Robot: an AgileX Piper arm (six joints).
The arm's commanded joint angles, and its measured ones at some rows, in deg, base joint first. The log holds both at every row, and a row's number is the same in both.
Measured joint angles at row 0: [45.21, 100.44, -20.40, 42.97, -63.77, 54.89]
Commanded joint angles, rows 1 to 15: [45.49, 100.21, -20.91, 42.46, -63.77, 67.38]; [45.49, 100.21, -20.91, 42.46, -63.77, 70.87]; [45.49, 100.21, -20.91, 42.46, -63.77, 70.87]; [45.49, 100.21, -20.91, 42.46, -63.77, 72.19]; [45.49, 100.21, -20.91, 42.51, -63.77, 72.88]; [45.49, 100.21, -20.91, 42.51, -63.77, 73.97]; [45.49, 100.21, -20.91, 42.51, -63.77, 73.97]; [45.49, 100.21, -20.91, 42.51, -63.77, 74.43]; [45.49, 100.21, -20.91, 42.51, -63.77, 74.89]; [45.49, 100.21, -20.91, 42.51, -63.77, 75.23]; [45.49, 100.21, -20.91, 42.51, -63.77, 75.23]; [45.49, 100.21, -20.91, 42.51, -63.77, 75.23]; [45.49, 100.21, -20.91, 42.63, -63.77, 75.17]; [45.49, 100.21, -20.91, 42.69, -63.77, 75.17]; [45.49, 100.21, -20.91, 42.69, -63.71, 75.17]
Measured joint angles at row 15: [45.21, 100.44, -20.40, 42.97, -63.77, 75.06]
